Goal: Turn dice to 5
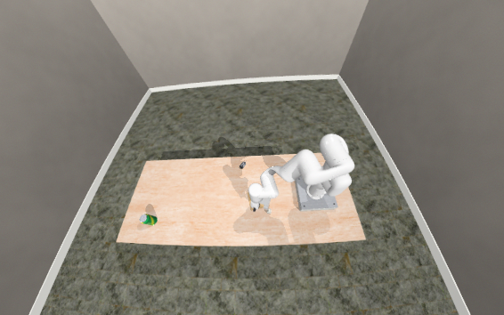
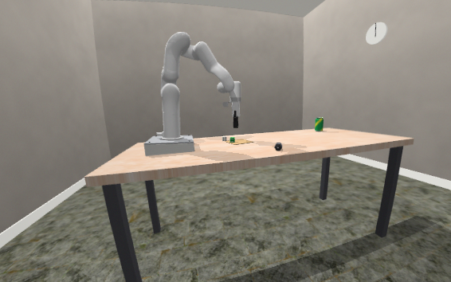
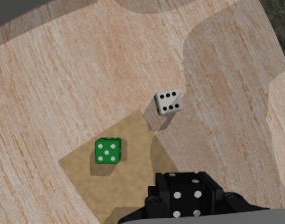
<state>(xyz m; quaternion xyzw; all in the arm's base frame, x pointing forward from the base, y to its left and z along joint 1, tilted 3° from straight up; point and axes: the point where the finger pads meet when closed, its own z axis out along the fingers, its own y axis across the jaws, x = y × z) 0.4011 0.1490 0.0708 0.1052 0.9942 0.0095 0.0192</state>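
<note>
The white die lies 100 mm below my hand, 80 mm behind it and 20 mm to the left of it. The rest, counted from my hand: green die 90 mm below, 70 mm to the right, 40 mm behind; tan mat 110 mm below, 60 mm to the right, 10 mm ahead; black die 10 mm below.
</note>
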